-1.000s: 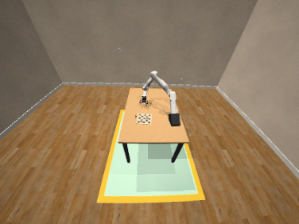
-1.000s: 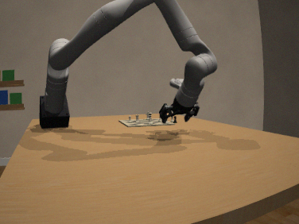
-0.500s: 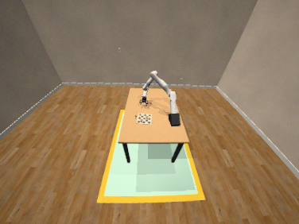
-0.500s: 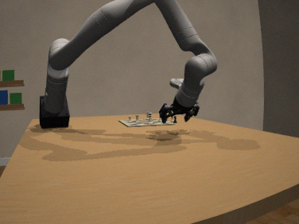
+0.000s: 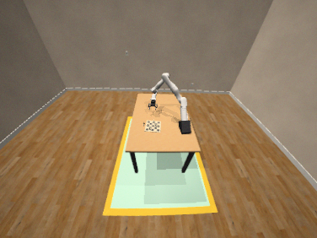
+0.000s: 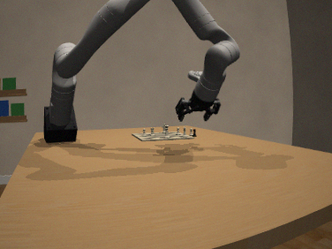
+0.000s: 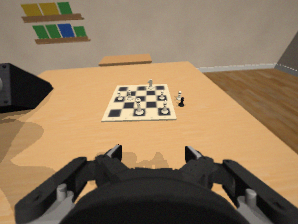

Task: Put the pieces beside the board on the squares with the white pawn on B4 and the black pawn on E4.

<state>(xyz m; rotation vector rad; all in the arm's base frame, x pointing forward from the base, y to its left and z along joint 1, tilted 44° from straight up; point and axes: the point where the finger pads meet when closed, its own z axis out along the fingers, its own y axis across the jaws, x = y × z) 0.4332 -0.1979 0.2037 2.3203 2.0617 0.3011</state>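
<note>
The black pawn lies 14 cm ahead of my hand, 21 cm to the left of it and 8 cm below it. From my hand the other things lie so: chessboard 27 cm to the left, 9 cm below.
</note>
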